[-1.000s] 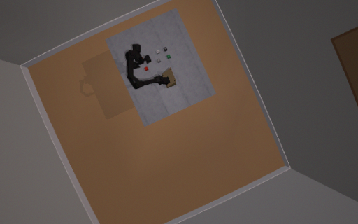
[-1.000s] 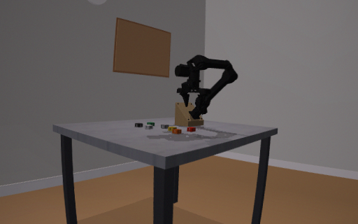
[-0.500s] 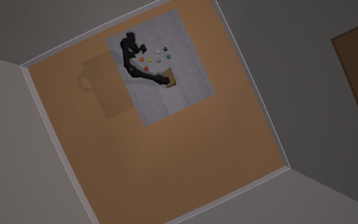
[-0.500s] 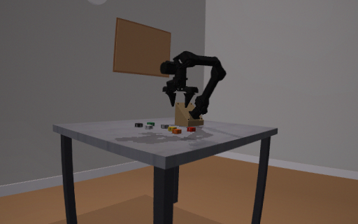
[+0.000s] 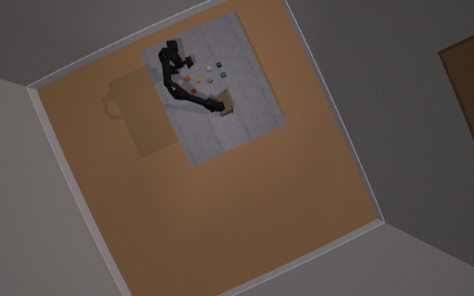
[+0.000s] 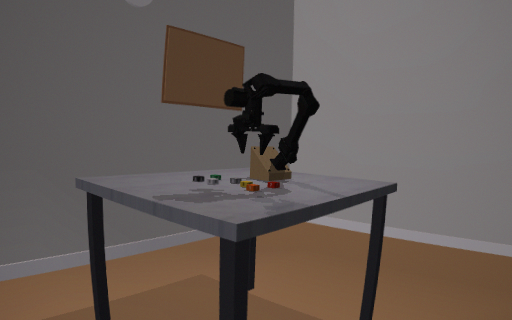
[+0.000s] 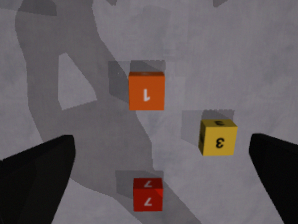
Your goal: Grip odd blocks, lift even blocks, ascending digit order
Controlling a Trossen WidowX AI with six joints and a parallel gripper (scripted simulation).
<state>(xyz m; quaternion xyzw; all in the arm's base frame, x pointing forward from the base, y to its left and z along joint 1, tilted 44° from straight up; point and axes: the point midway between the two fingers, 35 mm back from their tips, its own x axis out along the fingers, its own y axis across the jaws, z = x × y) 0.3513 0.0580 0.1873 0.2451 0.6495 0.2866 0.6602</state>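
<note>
My gripper tip is now 1 cm short of the white block, 19 cm to the left of it and 11 cm above it. From my gripper tip the other things lie so: yellow block (5 cm behind, 7 cm to the right, 11 cm below); red block (13 cm behind, 11 cm below); orange block (1 cm behind, 1 cm to the left, 11 cm below).
</note>
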